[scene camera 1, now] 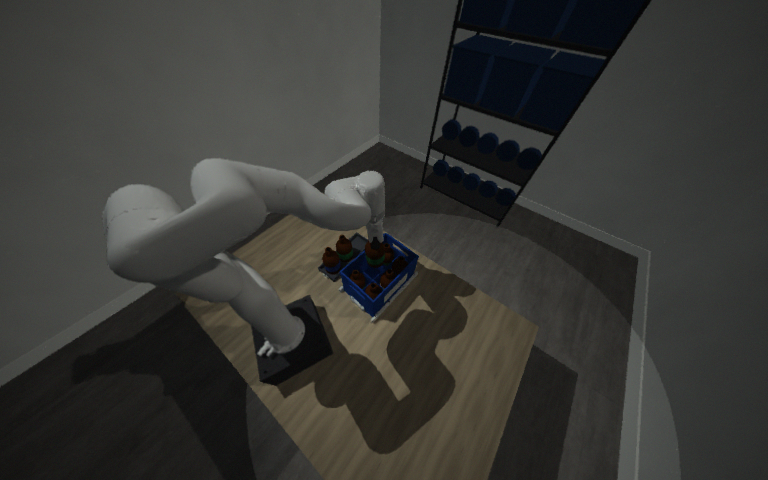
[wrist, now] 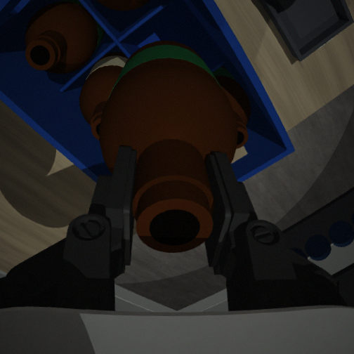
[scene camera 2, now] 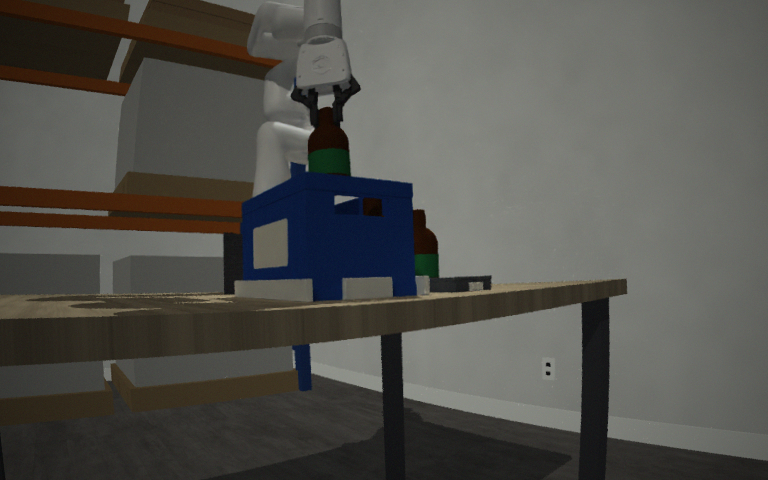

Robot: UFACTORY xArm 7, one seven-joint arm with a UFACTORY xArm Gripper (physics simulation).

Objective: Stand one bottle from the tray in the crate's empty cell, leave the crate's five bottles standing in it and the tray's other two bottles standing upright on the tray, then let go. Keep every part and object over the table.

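Frame: origin at the arm's base, x ahead, y left, z up, level; millimetres.
Seen in the pictures: gripper, between the fingertips: point(scene camera 1: 375, 243) point(scene camera 2: 326, 126); arm's base, origin of its link: point(scene camera 1: 286, 334).
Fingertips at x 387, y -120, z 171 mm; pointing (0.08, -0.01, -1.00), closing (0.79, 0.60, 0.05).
Note:
Offsets run from my fingertips to a thing's top centre. "spot": to the spot under its first point.
My gripper point(scene camera 1: 374, 241) point(scene camera 2: 326, 118) point(wrist: 169, 176) is shut on the neck of a brown bottle with a green band {dy +3, dx +1, dz +36 mm} point(scene camera 1: 374, 252) point(scene camera 2: 329, 141) point(wrist: 170, 110). The held bottle looks near upright, mostly above the rim of the blue crate {dy -22, dx +4, dz -125 mm} point(scene camera 1: 353, 294) point(scene camera 2: 356, 246) point(wrist: 262, 102). Its base and the cell beneath are hidden. Several brown bottles stand in the crate, among them one near its left corner {spot: dy +34, dx -87, dz -153 mm} point(scene camera 1: 356, 277) and one in the wrist view point(wrist: 75, 37); the stance of the dark right one {dy -81, dx +78, dz -137 mm} point(scene camera 1: 399, 264) is unclear. Two bottles {dy +209, dx -46, dz -140 mm} point(scene camera 1: 331, 259) {dy +199, dx +39, dz -140 mm} point(scene camera 1: 344, 248) stand upright on the grey tray {spot: dy +140, dx +171, dz -286 mm} point(scene camera 2: 459, 283) point(wrist: 320, 30).
The tray lies beside the crate on the wooden table point(scene camera 1: 487, 339) point(scene camera 2: 543, 291). The arm's black base plate point(scene camera 1: 317, 333) is at the table's left in scene camera 1. A table edge is close behind the crate. A storage rack point(scene camera 1: 498, 116) stands on the floor beyond.

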